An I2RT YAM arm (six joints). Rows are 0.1 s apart.
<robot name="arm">
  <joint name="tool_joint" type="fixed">
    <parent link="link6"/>
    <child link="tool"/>
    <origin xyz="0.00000 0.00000 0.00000" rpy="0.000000 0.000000 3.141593"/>
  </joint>
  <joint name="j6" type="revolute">
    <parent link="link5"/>
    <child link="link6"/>
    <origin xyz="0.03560 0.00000 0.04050" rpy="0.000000 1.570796 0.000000"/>
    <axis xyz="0 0 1"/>
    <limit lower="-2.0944" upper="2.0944"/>
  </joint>
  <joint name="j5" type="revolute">
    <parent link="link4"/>
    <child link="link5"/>
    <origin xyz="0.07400 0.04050 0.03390" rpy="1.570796 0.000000 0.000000"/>
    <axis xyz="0 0 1"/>
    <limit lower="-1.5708" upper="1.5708"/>
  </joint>
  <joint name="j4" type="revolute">
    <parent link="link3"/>
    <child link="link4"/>
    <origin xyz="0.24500 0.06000 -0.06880"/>
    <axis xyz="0 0 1"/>
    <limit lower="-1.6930" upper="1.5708"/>
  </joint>
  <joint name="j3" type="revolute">
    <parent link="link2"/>
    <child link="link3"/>
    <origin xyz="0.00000 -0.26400 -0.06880" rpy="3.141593 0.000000 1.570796"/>
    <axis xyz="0 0 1"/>
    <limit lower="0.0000" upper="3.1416"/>
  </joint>
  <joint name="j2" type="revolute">
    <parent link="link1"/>
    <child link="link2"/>
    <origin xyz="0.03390 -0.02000 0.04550" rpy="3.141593 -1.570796 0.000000"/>
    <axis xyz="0 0 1"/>
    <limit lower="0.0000" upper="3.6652"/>
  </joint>
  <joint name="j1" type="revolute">
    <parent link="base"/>
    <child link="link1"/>
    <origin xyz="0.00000 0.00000 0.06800" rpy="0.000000 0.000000 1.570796"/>
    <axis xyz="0 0 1"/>
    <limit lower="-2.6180" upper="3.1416"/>
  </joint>
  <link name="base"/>
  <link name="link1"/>
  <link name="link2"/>
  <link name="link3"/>
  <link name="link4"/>
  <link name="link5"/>
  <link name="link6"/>
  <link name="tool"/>
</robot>
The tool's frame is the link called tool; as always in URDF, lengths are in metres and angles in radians.
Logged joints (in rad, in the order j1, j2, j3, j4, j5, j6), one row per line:
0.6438, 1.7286, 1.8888, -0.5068, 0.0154, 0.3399
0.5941, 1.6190, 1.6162, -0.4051, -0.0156, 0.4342
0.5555, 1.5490, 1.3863, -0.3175, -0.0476, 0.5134
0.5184, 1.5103, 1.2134, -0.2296, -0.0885, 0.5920
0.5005, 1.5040, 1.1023, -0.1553, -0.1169, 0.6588
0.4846, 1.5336, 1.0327, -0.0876, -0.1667, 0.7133
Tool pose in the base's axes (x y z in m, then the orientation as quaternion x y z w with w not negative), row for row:
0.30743, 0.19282, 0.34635, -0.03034, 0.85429, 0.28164, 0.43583
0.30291, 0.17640, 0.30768, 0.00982, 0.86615, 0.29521, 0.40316
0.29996, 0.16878, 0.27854, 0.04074, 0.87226, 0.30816, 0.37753
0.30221, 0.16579, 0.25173, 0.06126, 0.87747, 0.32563, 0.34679
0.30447, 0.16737, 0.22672, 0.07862, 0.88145, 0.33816, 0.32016
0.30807, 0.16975, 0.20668, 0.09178, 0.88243, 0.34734, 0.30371
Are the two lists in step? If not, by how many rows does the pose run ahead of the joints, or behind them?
The pose runs 2 rows ahead of the joints: the pose in row i belongs to the joints in row i + 2.
